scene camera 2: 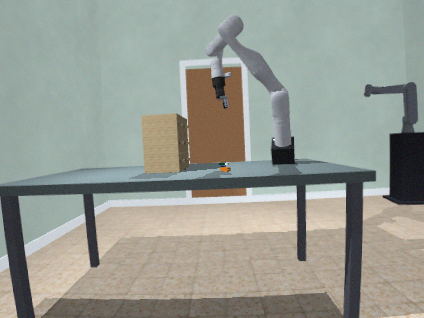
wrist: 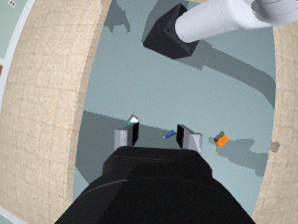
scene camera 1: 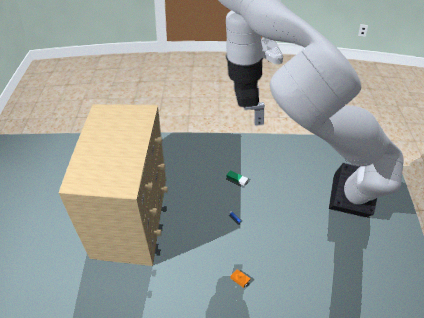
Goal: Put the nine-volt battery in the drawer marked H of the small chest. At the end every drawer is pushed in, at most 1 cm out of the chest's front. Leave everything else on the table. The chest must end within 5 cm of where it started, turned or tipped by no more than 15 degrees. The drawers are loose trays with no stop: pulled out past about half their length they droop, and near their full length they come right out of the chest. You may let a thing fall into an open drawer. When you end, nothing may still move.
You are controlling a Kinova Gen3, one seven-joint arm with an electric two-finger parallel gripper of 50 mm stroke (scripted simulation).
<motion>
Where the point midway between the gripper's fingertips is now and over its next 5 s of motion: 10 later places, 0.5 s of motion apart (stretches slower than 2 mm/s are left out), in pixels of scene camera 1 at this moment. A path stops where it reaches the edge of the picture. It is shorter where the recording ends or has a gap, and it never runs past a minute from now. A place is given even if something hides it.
My gripper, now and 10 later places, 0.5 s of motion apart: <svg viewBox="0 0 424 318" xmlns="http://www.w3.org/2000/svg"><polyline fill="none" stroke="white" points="256,116 255,114 253,112 252,110 251,110 250,112 248,114 244,118 238,124 233,130 226,137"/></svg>
</motion>
